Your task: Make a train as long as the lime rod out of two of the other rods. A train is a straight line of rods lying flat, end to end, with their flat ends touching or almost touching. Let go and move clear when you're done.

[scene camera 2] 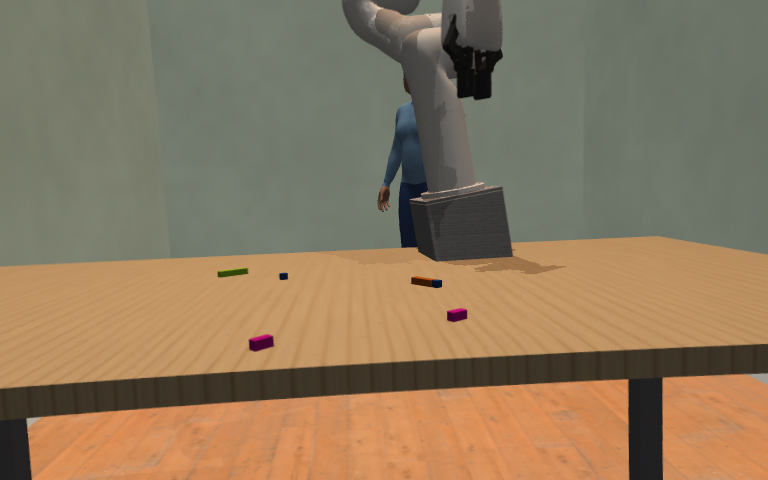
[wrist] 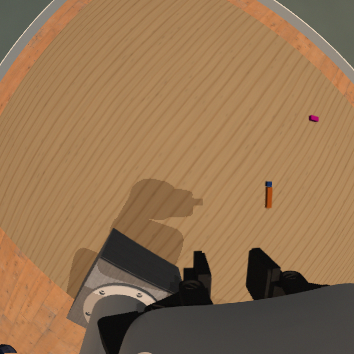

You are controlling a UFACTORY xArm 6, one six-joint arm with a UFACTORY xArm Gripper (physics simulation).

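The lime rod lies flat at the back left of the table in the scene view. An orange rod and a small blue rod lie flat in one straight line, end to end, with their ends touching or almost touching. My gripper is open and empty, high above the table and well clear of the rods. The lime rod does not show in the wrist view.
Another small blue rod lies right of the lime rod. One magenta rod lies at the centre right, another magenta rod near the front edge. The robot's base block stands at the table's back. A person stands behind it.
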